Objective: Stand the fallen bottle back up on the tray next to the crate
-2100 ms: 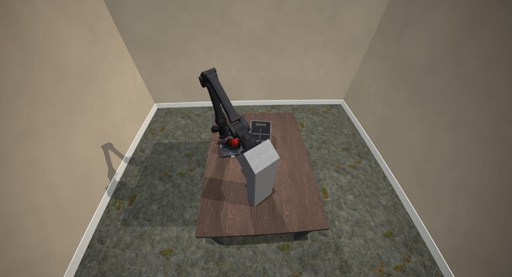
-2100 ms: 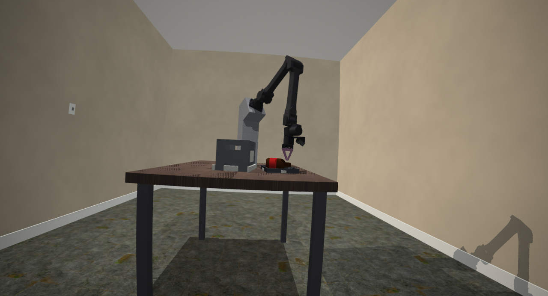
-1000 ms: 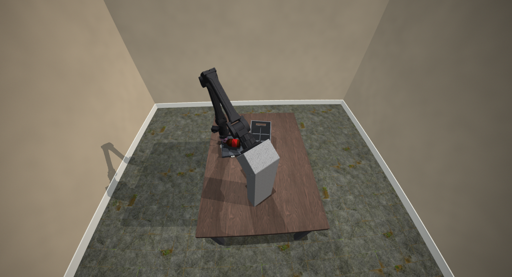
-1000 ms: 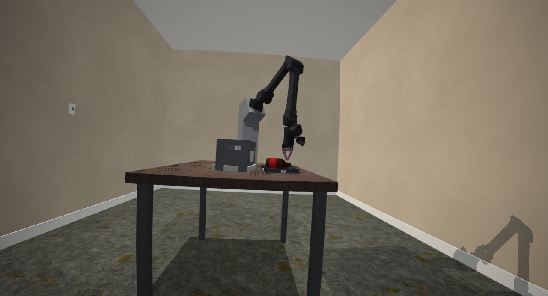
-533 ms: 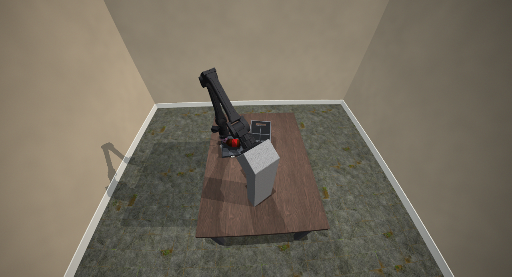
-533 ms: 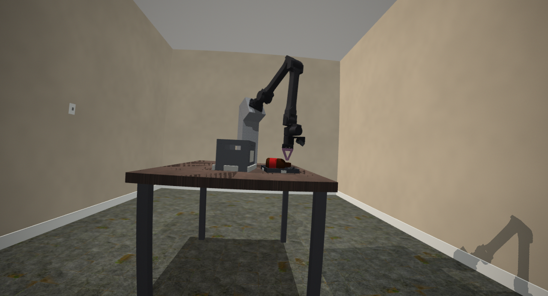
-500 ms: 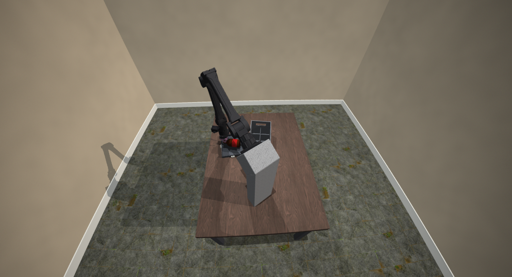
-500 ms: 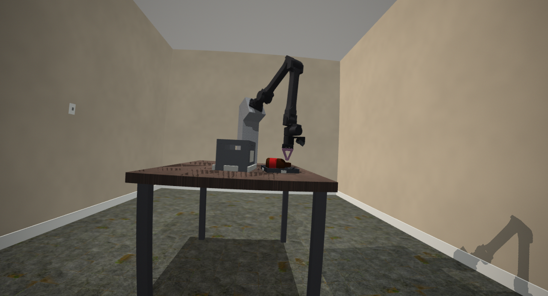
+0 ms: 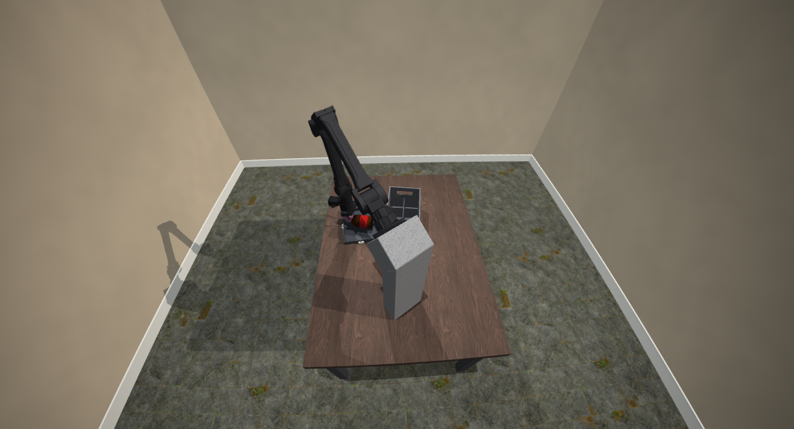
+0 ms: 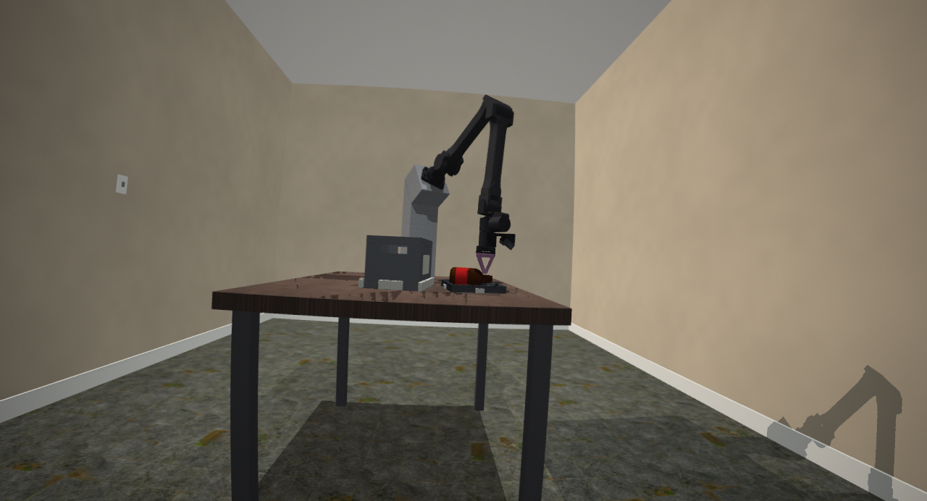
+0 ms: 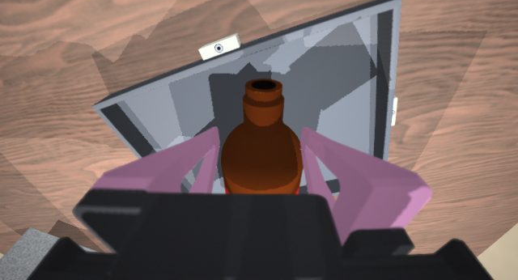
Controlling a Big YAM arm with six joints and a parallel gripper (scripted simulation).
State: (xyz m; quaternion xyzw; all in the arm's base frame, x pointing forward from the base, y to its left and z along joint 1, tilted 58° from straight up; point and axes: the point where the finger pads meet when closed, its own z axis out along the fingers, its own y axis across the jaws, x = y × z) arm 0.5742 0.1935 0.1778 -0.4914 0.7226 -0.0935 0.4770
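My hand is 5 cm to the left of the brown bottle and 3 cm above it. From my hand the other things lie so: dark grey tray: 1 cm behind, 5 cm to the right, 6 cm below; dark crate: 3 cm ahead, 31 cm to the right, 1 cm above.
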